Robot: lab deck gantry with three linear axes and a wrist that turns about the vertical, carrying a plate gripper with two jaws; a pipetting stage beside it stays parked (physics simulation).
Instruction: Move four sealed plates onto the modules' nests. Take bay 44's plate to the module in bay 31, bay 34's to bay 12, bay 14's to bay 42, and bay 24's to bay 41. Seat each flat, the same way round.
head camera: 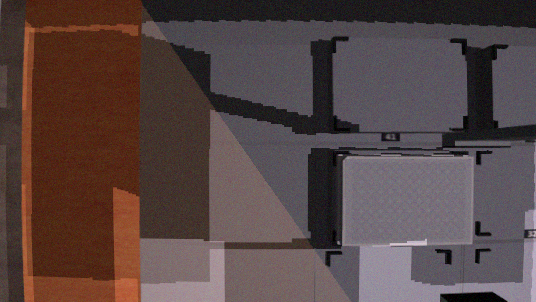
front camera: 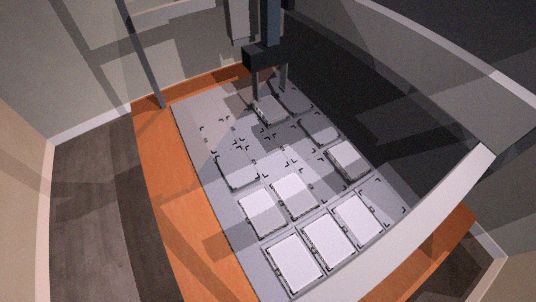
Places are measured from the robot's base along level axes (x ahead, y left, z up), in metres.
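Where they show: gripper, fingertip midpoint: (head camera: 468,221) (front camera: 269,94); robot's base at its link origin: (front camera: 200,128).
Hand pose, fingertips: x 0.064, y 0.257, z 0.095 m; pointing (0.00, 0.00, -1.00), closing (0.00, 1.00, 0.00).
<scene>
Things, the pixels of their top centre, and the offset from my fingertips. "spot": a spot on its surface instead.
- pale sealed plate at its top centre: (head camera: 409,201) (front camera: 269,107) 0.000 m ahead, 0.001 m right, 0.061 m down
- Bay 41's module at a spot on its surface: (head camera: 400,85) (front camera: 293,100) spot: 0.000 m ahead, 0.110 m left, 0.076 m down
- bay 42's module at a spot on its surface: (head camera: 517,90) spot: 0.124 m ahead, 0.108 m left, 0.076 m down
- Bay 12's module at a spot on its surface: (front camera: 237,174) spot: 0.191 m ahead, 0.223 m right, 0.076 m down
- bay 14 at a spot on its surface: (front camera: 294,262) spot: 0.493 m ahead, 0.215 m right, 0.066 m down
- bay 24 at a spot on its surface: (front camera: 327,241) spot: 0.493 m ahead, 0.113 m right, 0.066 m down
- bay 34 at a spot on its surface: (front camera: 358,220) spot: 0.495 m ahead, 0.005 m right, 0.066 m down
- Bay 44 at a spot on its surface: (front camera: 384,202) spot: 0.499 m ahead, 0.111 m left, 0.080 m down
- bay 13 at a spot on its surface: (front camera: 262,212) spot: 0.332 m ahead, 0.215 m right, 0.080 m down
- bay 23 at a spot on its surface: (front camera: 295,195) spot: 0.334 m ahead, 0.108 m right, 0.080 m down
- bay 43 at a spot on its surface: (front camera: 348,159) spot: 0.326 m ahead, 0.100 m left, 0.061 m down
A pale sealed plate (front camera: 271,108) (head camera: 407,200) lies flat on the module in bay 31. My gripper (front camera: 269,95) is open above it, its two jaws apart and their tips clear of the plate. Bay 41's module (front camera: 298,104) (head camera: 400,85) and bay 42's module (front camera: 322,133) (head camera: 517,90) are bare. Bay 12's module (front camera: 237,174) is bare. Sealed plates sit in bay 14 (front camera: 294,262), bay 24 (front camera: 327,241) and bay 34 (front camera: 358,220). Bay 44 (front camera: 384,202) holds no plate.
Other plates stand in bay 13 (front camera: 262,212), bay 23 (front camera: 295,195) and bay 43 (front camera: 348,159). The parked pipetting stage (front camera: 239,20) hangs behind, left of the gantry column (front camera: 270,22). A pale rail (front camera: 400,240) crosses the front. A dark part enters the head view's bottom edge.
</scene>
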